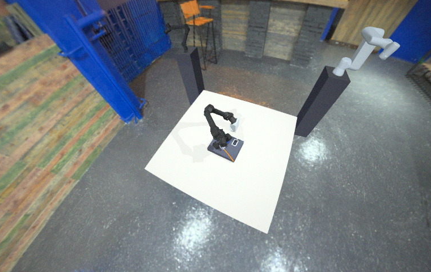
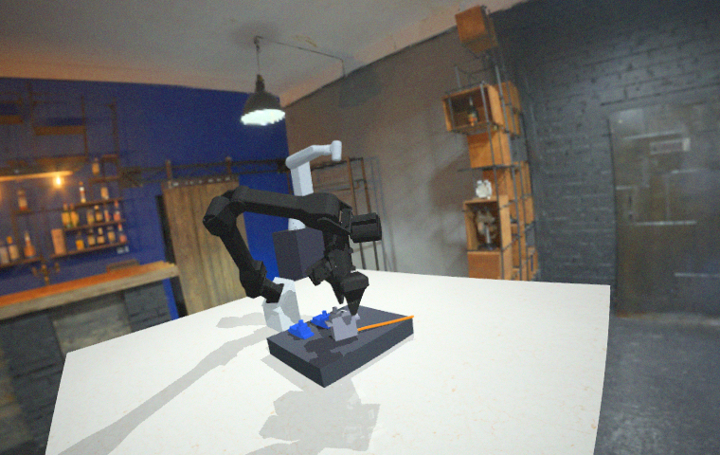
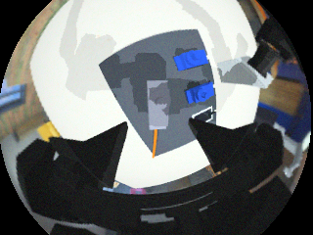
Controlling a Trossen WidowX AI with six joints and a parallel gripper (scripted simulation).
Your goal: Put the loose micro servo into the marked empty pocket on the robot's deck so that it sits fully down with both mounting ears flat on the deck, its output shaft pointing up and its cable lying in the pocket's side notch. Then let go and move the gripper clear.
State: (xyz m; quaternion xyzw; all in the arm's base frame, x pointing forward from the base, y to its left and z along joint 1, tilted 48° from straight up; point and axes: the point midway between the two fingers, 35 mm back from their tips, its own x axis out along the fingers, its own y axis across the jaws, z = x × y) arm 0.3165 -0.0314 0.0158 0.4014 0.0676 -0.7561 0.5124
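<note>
Right now my gripper tip is 10 mm past the dark deck, 10 mm to the right of it and 90 mm above it.
</note>
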